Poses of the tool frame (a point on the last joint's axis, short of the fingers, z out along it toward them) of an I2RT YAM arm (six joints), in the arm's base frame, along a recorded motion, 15 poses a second.
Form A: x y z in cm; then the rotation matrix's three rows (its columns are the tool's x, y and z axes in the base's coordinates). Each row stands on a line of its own.
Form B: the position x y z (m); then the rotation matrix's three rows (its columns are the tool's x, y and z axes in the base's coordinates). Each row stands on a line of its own. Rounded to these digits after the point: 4 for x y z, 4 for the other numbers.
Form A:
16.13 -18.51 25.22
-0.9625 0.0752 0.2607
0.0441 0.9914 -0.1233
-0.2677 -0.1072 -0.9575
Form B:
0.1613 -0.1851 0.2522
-0.9625 0.0752 0.2607
0.0441 0.9914 -0.1233
-0.2677 -0.1072 -0.9575

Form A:
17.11 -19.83 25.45
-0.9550 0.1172 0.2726
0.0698 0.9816 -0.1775
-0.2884 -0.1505 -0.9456
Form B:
0.1711 -0.1983 0.2545
-0.9550 0.1172 0.2726
0.0698 0.9816 -0.1775
-0.2884 -0.1505 -0.9456

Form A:
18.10 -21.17 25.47
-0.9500 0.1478 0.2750
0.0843 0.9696 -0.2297
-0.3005 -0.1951 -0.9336
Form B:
0.1810 -0.2117 0.2547
-0.9500 0.1478 0.2750
0.0843 0.9696 -0.2297
-0.3005 -0.1951 -0.9336

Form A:
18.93 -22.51 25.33
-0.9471 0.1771 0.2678
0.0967 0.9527 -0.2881
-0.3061 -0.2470 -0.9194
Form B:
0.1893 -0.2251 0.2533
-0.9471 0.1771 0.2678
0.0967 0.9527 -0.2881
-0.3061 -0.2470 -0.9194

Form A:
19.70 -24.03 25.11
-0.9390 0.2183 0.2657
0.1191 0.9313 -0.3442
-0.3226 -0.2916 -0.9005
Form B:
0.1970 -0.2403 0.2511
-0.9390 0.2183 0.2657
0.1191 0.9313 -0.3442
-0.3226 -0.2916 -0.9005

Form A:
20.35 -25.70 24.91
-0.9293 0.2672 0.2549
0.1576 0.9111 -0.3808
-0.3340 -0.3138 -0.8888
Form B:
0.2035 -0.2570 0.2491
-0.9293 0.2672 0.2549
0.1576 0.9111 -0.3808
-0.3340 -0.3138 -0.8888

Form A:
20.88 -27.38 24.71
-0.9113 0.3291 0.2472
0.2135 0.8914 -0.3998
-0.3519 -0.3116 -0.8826
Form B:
0.2088 -0.2738 0.2471
-0.9113 0.3291 0.2472
0.2135 0.8914 -0.3998
-0.3519 -0.3116 -0.8826

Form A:
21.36 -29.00 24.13
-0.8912 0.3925 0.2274
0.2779 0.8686 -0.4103
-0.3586 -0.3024 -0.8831
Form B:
0.2136 -0.2900 0.2413
-0.8912 0.3925 0.2274
0.2779 0.8686 -0.4103
-0.3586 -0.3024 -0.8831

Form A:
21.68 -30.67 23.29
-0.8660 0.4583 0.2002
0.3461 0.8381 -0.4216
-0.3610 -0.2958 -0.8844
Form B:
0.2168 -0.3067 0.2329
-0.8660 0.4583 0.2002
0.3461 0.8381 -0.4216
-0.3610 -0.2958 -0.8844

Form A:
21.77 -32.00 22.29
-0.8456 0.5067 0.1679
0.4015 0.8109 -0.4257
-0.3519 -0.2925 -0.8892
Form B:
0.2177 -0.3200 0.2229
-0.8456 0.5067 0.1679
0.4015 0.8109 -0.4257
-0.3519 -0.2925 -0.8892

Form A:
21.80 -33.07 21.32
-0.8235 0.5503 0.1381
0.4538 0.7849 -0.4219
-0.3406 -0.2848 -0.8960
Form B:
0.2180 -0.3307 0.2132
-0.8235 0.5503 0.1381
0.4538 0.7849 -0.4219
-0.3406 -0.2848 -0.8960

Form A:
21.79 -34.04 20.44
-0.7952 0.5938 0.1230
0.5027 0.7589 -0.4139
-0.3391 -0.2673 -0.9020
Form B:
0.2179 -0.3404 0.2044
-0.7952 0.5938 0.1230
0.5027 0.7589 -0.4139
-0.3391 -0.2673 -0.9020

